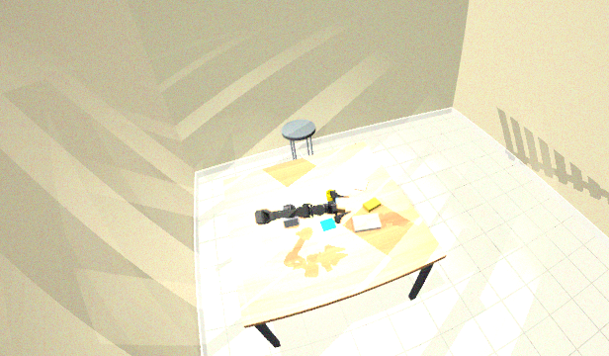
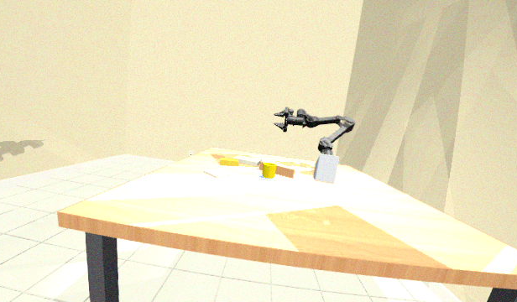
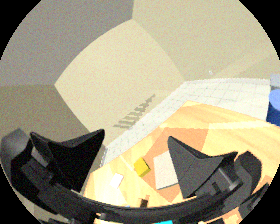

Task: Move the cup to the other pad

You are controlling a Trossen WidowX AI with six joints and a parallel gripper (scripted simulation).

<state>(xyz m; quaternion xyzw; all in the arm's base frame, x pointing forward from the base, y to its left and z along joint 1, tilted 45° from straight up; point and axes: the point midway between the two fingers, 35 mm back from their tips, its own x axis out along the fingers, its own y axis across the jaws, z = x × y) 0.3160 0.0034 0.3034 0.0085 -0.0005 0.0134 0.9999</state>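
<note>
The yellow cup lies 6 cm behind my gripper tip, 35 cm to the left of it and 28 cm below it. Also, from my gripper tip: white book 13 cm ahead, 8 cm to the left, 31 cm below; then cyan pad 12 cm behind, 13 cm to the left, 33 cm below; then brown plank 8 cm behind, 24 cm to the left, 30 cm below.
</note>
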